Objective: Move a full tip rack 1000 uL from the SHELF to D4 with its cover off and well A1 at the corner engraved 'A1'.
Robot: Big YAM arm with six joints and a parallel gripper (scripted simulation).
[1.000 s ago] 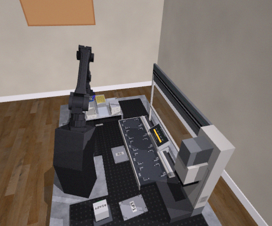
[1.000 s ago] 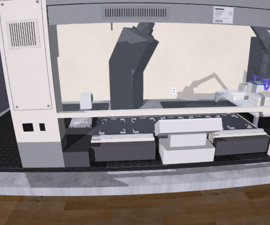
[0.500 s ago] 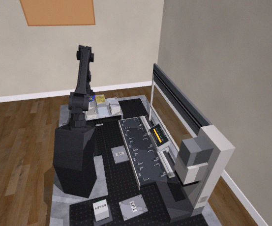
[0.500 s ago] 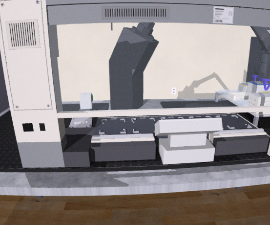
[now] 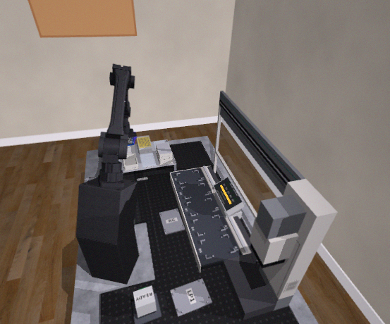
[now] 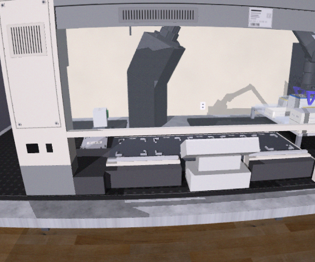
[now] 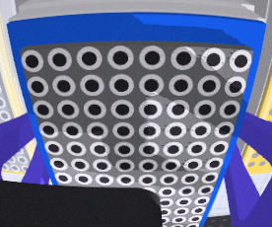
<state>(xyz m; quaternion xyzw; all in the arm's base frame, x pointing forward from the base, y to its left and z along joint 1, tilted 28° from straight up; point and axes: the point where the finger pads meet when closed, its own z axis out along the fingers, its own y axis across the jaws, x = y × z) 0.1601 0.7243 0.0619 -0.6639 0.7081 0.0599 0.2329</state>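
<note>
Now: the shelf 60 mm ahead of my hand, 60 mm to the right of it and 70 mm below it. From my hand the other things lie so: stacked block: 220 mm ahead, 130 mm to the right, 10 mm below; tip rack: 10 mm ahead, 10 mm to the right; white tray: 130 mm to the right, 60 mm below.
</note>
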